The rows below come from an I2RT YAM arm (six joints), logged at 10 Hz.
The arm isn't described. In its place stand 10 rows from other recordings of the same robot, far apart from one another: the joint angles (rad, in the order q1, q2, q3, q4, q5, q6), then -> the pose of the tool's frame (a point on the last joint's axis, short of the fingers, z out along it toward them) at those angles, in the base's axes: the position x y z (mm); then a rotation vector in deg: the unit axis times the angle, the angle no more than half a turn.
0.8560 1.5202 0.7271 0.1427 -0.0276 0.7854 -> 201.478, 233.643, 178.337, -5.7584, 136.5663, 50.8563
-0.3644 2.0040 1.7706 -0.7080 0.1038 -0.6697 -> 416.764, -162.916, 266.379, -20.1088, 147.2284, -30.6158
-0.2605 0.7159 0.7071 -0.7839 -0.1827 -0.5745 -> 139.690, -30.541, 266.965, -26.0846, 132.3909, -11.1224
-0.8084 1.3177 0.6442 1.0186 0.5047 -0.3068 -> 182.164, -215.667, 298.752, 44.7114, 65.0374, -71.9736
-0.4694 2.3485 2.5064 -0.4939 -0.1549 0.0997 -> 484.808, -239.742, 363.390, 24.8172, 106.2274, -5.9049
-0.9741 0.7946 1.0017 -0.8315 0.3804 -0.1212 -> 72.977, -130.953, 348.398, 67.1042, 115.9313, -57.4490
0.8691 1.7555 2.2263 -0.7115 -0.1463 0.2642 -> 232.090, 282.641, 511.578, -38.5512, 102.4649, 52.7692
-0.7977 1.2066 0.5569 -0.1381 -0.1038 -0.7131 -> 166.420, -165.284, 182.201, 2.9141, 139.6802, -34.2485
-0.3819 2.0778 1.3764 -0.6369 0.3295 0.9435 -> 365.853, -159.346, 127.245, 101.4103, 124.8649, -20.4869
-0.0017 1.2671 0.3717 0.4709 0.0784 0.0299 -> 240.821, -3.197, 166.625, 4.6961, 114.1746, -3.4403
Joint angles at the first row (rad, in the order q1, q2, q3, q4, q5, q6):
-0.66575 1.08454 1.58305 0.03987 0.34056 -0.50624
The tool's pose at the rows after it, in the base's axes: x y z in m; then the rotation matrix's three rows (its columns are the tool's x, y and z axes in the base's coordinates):
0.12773 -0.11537 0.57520; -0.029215 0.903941 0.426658; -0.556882 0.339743 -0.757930; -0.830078 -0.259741 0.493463
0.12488 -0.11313 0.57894; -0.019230 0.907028 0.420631; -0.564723 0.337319 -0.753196; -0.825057 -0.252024 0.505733
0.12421 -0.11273 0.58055; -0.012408 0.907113 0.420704; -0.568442 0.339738 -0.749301; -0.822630 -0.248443 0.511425
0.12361 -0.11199 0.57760; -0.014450 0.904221 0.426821; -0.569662 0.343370 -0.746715; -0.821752 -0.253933 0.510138
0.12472 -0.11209 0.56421; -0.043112 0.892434 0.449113; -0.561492 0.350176 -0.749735; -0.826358 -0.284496 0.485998
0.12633 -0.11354 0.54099; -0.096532 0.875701 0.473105; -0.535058 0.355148 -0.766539; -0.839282 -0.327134 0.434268
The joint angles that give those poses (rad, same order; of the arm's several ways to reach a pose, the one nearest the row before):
-0.66576 1.08146 1.59377 0.03833 0.33900 -0.50467
-0.66576 1.07995 1.60608 0.03986 0.33900 -0.50467
-0.66727 1.08149 1.61222 0.04140 0.33444 -0.50161
-0.66724 1.07078 1.59393 0.04601 0.32831 -0.50314
-0.66579 1.04017 1.52810 0.04908 0.31752 -0.51535
-0.66724 0.99416 1.42544 0.04297 0.31453 -0.52916

